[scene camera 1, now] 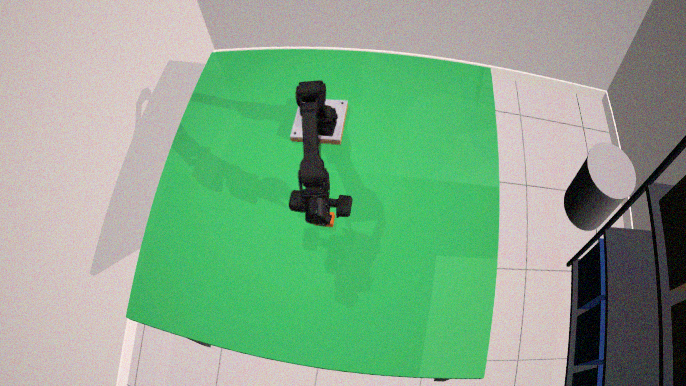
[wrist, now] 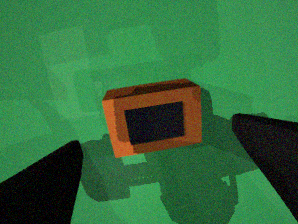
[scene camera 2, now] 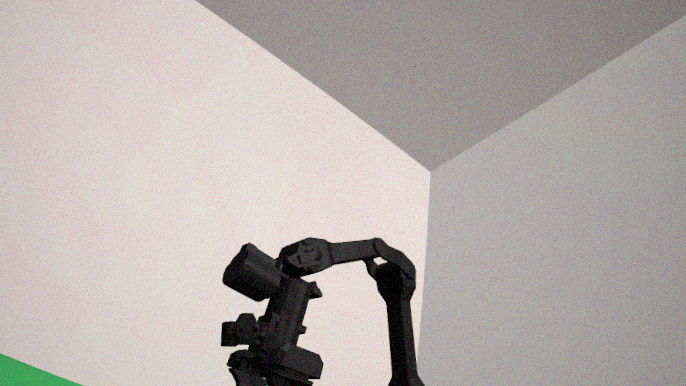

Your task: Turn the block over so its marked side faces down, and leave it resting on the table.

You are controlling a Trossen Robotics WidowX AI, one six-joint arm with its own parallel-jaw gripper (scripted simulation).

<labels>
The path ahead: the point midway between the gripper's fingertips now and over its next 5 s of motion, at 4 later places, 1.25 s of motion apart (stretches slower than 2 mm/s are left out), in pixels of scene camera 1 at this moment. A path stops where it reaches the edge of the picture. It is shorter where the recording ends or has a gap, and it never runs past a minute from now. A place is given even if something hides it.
The gripper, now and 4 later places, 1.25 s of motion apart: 323,214; 324,216; 323,219; 323,229; 322,224
</labels>
